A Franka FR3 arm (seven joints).
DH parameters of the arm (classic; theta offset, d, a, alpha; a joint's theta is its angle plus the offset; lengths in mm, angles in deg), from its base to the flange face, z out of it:
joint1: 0 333 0 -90
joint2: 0 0 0 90
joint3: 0 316 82.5 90
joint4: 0 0 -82.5 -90
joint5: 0 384 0 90
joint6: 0 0 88 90
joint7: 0 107 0 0
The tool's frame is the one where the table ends.
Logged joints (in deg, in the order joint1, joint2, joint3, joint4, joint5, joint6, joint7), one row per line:
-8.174, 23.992, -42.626, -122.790, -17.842, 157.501, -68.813
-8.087, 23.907, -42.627, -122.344, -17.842, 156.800, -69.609
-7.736, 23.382, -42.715, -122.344, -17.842, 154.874, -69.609
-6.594, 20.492, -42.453, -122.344, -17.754, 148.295, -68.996
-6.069, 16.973, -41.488, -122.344, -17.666, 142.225, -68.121
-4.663, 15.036, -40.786, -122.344, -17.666, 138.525, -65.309
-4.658, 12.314, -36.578, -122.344, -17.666, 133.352, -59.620
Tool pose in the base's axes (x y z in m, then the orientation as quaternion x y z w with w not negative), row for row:
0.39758, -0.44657, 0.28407, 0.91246, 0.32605, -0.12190, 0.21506
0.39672, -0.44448, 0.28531, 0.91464, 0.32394, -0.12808, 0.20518
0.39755, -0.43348, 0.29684, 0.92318, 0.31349, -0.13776, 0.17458
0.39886, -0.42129, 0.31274, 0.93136, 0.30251, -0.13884, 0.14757
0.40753, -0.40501, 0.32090, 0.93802, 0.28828, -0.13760, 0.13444
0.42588, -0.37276, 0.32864, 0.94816, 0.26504, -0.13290, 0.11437
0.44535, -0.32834, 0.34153, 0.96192, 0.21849, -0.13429, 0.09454
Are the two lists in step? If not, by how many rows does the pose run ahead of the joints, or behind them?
The pose runs 1 row ahead of the joints: the pose in row i belongs to the joints in row i + 1.
